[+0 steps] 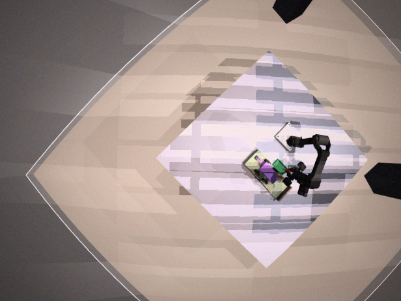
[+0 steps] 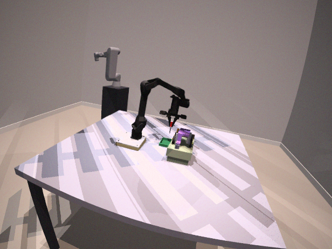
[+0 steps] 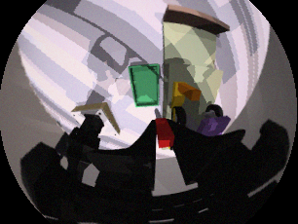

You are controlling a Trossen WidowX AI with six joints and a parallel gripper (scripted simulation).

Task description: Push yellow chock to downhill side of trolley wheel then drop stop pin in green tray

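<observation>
Right now my gripper tip is right at the red-headed stop pin. The rest, counted from my gripper tip: yellow chock: 5 cm below, 5 cm ahead, 1 cm to the left; pale green ramp: 12 cm ahead, 9 cm below, 7 cm to the right; purple trolley: 12 cm ahead, 7 cm to the right, 2 cm below.
</observation>
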